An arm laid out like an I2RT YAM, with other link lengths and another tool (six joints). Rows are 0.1 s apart.
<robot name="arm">
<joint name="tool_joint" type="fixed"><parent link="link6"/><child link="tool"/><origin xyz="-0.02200 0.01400 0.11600" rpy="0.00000 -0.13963 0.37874"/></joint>
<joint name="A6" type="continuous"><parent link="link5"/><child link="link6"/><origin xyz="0.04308 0.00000 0.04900" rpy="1.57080 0.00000 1.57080"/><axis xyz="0 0 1"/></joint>
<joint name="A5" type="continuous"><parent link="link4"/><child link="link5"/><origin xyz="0.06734 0.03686 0.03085" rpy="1.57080 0.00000 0.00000"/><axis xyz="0 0 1"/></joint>
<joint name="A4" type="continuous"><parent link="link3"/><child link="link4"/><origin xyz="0.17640 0.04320 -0.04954"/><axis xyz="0 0 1"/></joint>
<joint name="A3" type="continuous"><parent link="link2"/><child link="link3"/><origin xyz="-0.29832 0.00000 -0.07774" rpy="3.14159 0.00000 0.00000"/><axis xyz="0 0 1"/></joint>
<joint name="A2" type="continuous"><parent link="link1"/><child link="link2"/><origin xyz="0.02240 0.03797 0.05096" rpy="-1.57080 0.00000 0.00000"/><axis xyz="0 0 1"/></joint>
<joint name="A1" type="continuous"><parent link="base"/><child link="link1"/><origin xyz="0.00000 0.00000 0.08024"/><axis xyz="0 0 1"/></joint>
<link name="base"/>
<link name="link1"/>
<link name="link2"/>
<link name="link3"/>
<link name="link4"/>
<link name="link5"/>
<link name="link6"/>
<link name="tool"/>
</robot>
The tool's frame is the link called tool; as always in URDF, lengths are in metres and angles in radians. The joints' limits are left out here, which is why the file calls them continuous.
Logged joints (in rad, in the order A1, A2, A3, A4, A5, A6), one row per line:
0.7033, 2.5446, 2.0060, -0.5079, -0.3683, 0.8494
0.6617, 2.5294, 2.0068, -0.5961, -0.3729, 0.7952
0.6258, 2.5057, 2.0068, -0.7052, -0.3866, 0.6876
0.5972, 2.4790, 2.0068, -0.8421, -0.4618, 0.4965
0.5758, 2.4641, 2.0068, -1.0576, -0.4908, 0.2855
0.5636, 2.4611, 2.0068, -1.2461, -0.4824, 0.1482
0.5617, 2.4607, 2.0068, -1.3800, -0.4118, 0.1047
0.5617, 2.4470, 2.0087, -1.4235, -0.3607, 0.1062
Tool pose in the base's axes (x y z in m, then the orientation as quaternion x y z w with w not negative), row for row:
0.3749, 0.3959, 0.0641, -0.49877, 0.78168, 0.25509, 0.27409
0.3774, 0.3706, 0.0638, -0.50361, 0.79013, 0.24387, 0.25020
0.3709, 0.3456, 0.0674, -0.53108, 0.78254, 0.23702, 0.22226
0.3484, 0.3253, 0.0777, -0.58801, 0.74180, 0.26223, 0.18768
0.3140, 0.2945, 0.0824, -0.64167, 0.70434, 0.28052, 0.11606
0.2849, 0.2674, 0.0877, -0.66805, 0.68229, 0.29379, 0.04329
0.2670, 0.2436, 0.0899, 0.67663, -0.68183, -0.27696, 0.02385
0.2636, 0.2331, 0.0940, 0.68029, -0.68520, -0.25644, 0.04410
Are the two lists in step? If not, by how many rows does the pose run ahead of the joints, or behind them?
They are in step.
